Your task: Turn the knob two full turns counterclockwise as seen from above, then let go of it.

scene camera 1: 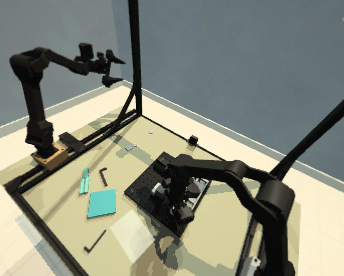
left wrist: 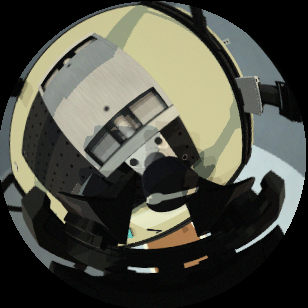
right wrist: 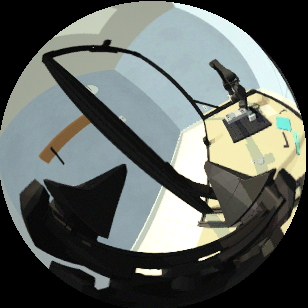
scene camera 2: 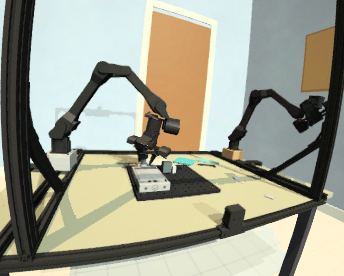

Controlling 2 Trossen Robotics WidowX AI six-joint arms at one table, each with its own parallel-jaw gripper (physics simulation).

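Seen in the pictures: left gripper, fingertip midpoint: (scene camera 1: 174, 210) (right wrist: 246, 107) (scene camera 2: 144, 163); right gripper, fingertip midpoint: (scene camera 1: 124, 71) (right wrist: 166, 166) (scene camera 2: 318, 116); left arm's base, link origin: (right wrist: 231, 93) (scene camera 2: 60, 151); right arm's base, link origin: (scene camera 1: 48, 151) (scene camera 2: 233, 149).
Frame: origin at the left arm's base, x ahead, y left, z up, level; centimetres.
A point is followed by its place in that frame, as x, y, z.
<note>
The knob (left wrist: 167, 175) {33.2, -2.6, 0.7} is a round black disc with a pale pointer line across its top, seen in the left wrist view. It sits on a small metal bracket (left wrist: 145, 150) {33.6, -2.4, -4.1} at the end of a silver device (left wrist: 110, 85) {32.8, -9.4, -3.9} (scene camera 2: 154, 186) {35.2, -20.8, -5.0}. My left gripper (left wrist: 155, 171) {34.1, 0.4, -4.1} (scene camera 2: 145, 161) {34.1, 0.4, -4.1} is low over the black board, pointing down, and its fingers are shut on the knob, one on each side. In scene camera 1 the arm hides the knob. My right gripper (scene camera 1: 120, 71) {97.1, -27.6, 23.8} (right wrist: 166, 166) {97.1, -27.6, 23.8} is open and empty, raised high, away from the board.
The device stands on a black perforated board (scene camera 1: 140, 187) {52.6, 2.2, -6.8} (scene camera 2: 200, 186) {52.7, -18.2, -6.8}, near a small grey block (scene camera 2: 166, 167) {43.2, -3.4, -4.5}. A teal square (scene camera 1: 102, 203) {58.8, 17.5, -7.1}, a teal tool (scene camera 1: 84, 181) {73.5, 17.3, -7.5} and two black hex keys (scene camera 1: 103, 176) {69.6, 10.1, -7.3} (scene camera 1: 95, 241) {48.8, 26.8, -7.5} lie on the table. A black block (scene camera 1: 193, 140) {51.3, -38.3, -4.3} (scene camera 2: 233, 218) {50.7, -40.9, -4.7} sits on its edge.
</note>
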